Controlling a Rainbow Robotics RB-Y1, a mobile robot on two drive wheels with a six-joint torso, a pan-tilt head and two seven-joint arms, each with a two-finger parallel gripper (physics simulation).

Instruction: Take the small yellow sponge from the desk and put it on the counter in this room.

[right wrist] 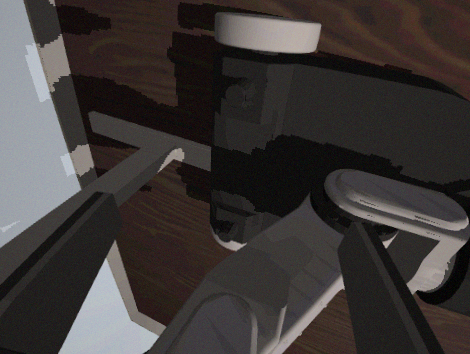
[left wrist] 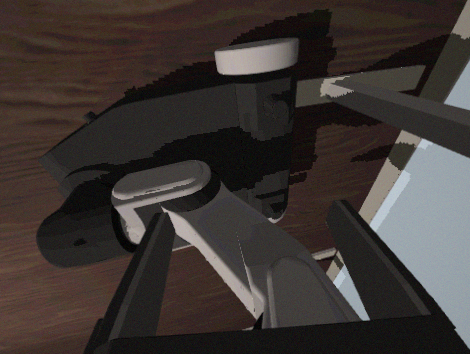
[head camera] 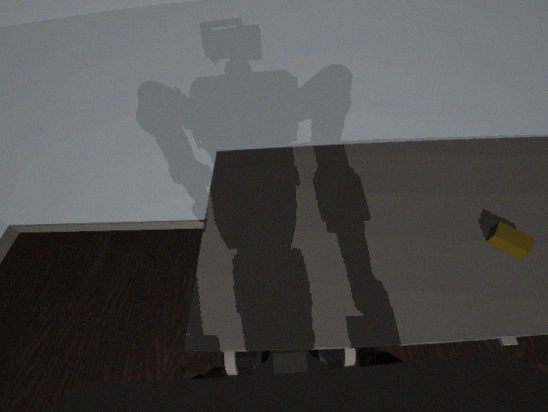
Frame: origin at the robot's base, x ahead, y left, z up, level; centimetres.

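Seen in the pictures: left gripper, between the fingertips: (left wrist: 250, 216); right gripper, between the fingertips: (right wrist: 229, 223) (head camera: 363, 362).
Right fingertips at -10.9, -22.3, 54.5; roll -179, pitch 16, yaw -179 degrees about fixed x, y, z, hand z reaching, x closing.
Note:
A point is followed by its place in that frame, as x, y, z.
The small yellow sponge (head camera: 512, 240) @(14.8, -69.4, 76.5) lies on the desk (head camera: 440, 280) @(6.7, -45.3, 72.0), toward the right edge of the head camera view. The desk top is grey and the robot's shadow falls across its left part. My left gripper (left wrist: 250, 216) @(-14.8, 22.2, 53.8) is open, with nothing between its fingers. My right gripper (right wrist: 229, 223) @(-10.9, -22.3, 54.5) is open, with nothing between its fingers. Both grippers hang low over the floor, beside the robot's own base and leg, away from the sponge. The sponge does not show in either wrist view. The counter does not show in these views.
A pale wall (head camera: 75, 125) @(80.0, 83.9, 85.8) rises behind the desk, with a baseboard (head camera: 110, 226) @(80.7, 116.1, 5.7) along the dark wooden floor (head camera: 100, 300) @(31.5, 110.3, 0.0) at the left. A desk leg (left wrist: 410, 105) @(28.7, 14.4, 29.7) (right wrist: 142, 167) @(28.4, 9.4, 18.4) shows in each wrist view, near the robot's base.

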